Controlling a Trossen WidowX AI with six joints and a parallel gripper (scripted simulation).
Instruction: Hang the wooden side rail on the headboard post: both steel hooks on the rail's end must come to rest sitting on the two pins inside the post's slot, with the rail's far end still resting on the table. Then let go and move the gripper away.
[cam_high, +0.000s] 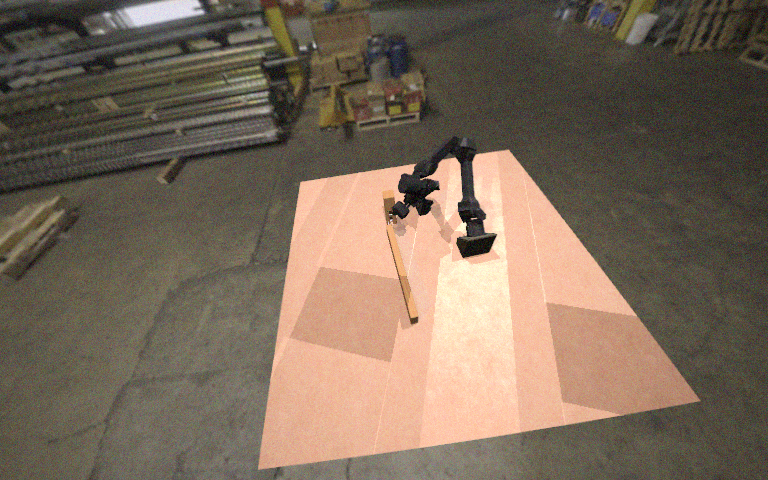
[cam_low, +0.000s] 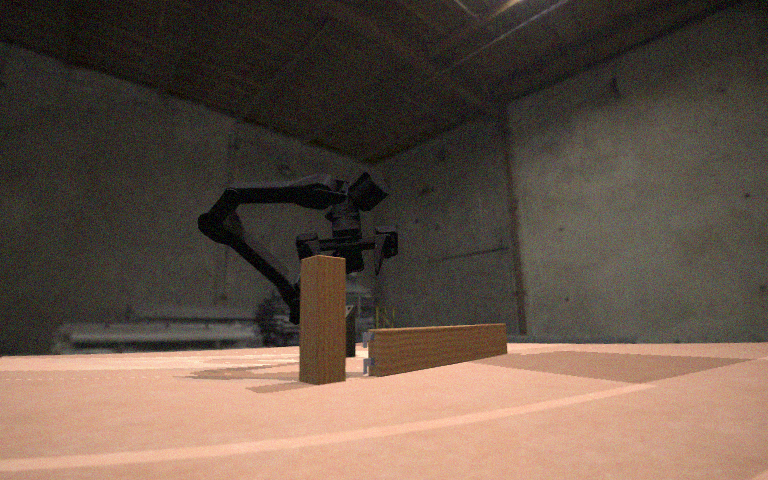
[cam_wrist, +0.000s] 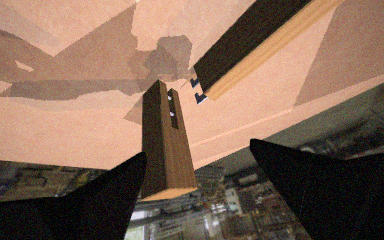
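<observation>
The headboard post is 8 cm to the right of my gripper tip, 8 cm below it and 3 cm ahead of it.
</observation>
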